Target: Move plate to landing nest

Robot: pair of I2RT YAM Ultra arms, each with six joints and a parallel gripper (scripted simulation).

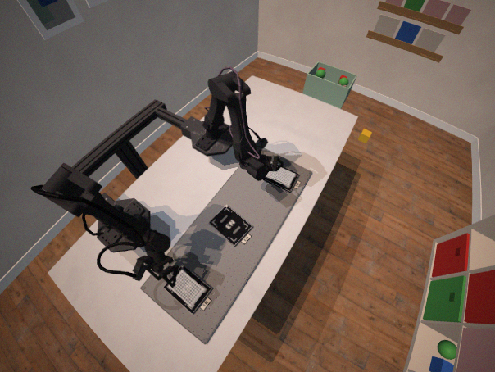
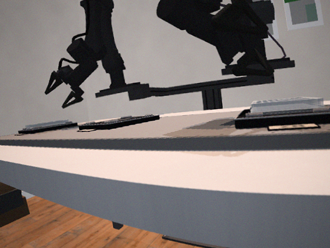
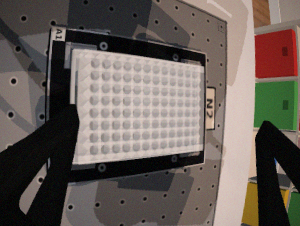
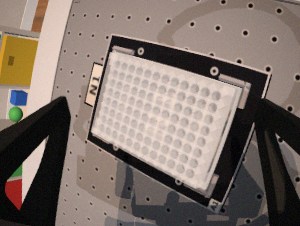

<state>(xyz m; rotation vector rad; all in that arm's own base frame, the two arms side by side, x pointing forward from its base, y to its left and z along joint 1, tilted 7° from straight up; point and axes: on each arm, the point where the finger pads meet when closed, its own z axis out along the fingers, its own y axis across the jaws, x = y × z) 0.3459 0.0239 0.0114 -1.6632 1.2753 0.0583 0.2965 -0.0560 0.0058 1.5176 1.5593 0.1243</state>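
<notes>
Now: right hand 30 mm short of the N3 nest, 340 mm to the right of it and 100 mm above it. Also, from my right hand: plate: 90 mm ahead, 700 mm to the left, 90 mm below.
</notes>
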